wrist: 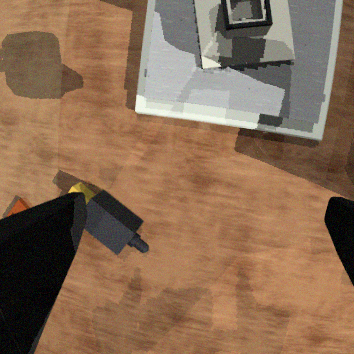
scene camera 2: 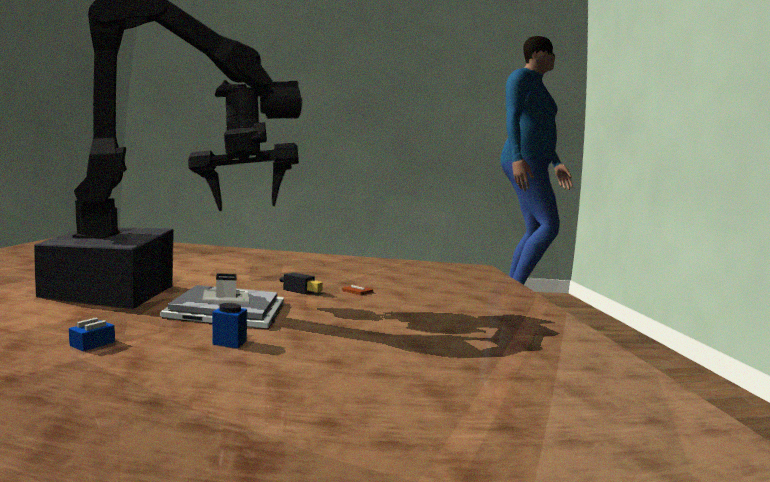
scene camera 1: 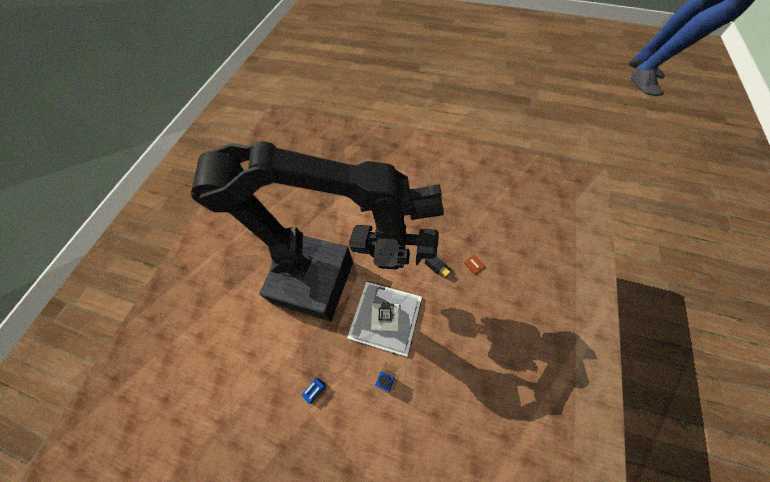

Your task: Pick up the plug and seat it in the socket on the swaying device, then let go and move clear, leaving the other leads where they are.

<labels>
my gripper: wrist 209, 207; scene camera 2; scene camera 1
same spot on my gripper: [scene camera 2: 211, 176] = [scene camera 1: 371, 252]
</labels>
